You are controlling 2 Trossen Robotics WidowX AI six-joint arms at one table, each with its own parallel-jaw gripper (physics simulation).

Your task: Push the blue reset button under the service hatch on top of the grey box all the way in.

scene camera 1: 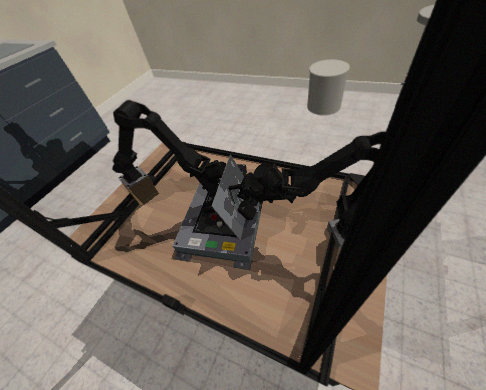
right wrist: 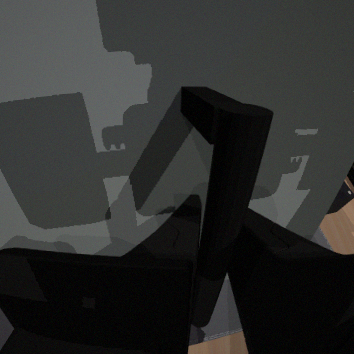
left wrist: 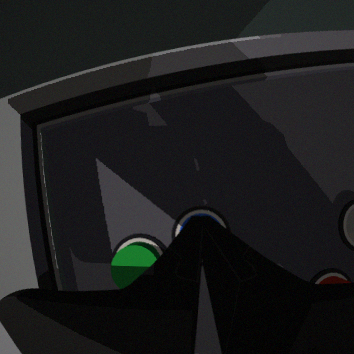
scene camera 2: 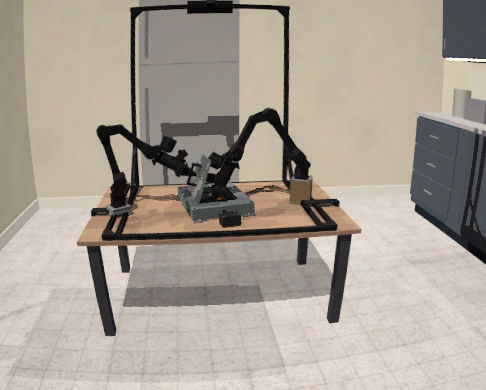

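The grey box (scene camera 1: 186, 235) (scene camera 2: 222, 211) sits on the table, its service hatch (scene camera 1: 227, 205) (scene camera 2: 202, 175) (right wrist: 310, 60) tilted up. My right gripper (right wrist: 206, 203) (scene camera 1: 241, 190) (scene camera 2: 192, 172) is shut on the hatch's black handle (right wrist: 242, 150). My left gripper (left wrist: 199, 223) is shut and empty, reaching down into the opening. Its fingertips are over the blue button (left wrist: 188, 222) and appear to touch it. A thin blue strip shows inside the pale ring; the fingers hide the rest, so how deep it sits is unclear. The green button (left wrist: 135, 257) is to its left.
A red button (left wrist: 334, 282) (scene camera 1: 215, 217) and a white button (left wrist: 351, 225) (scene camera 1: 219, 224) lie to the right in the left wrist view. A brown block (scene camera 1: 142, 191) (scene camera 2: 301, 191) is at the left arm's base. A small black block (scene camera 2: 230, 218) is beside the box.
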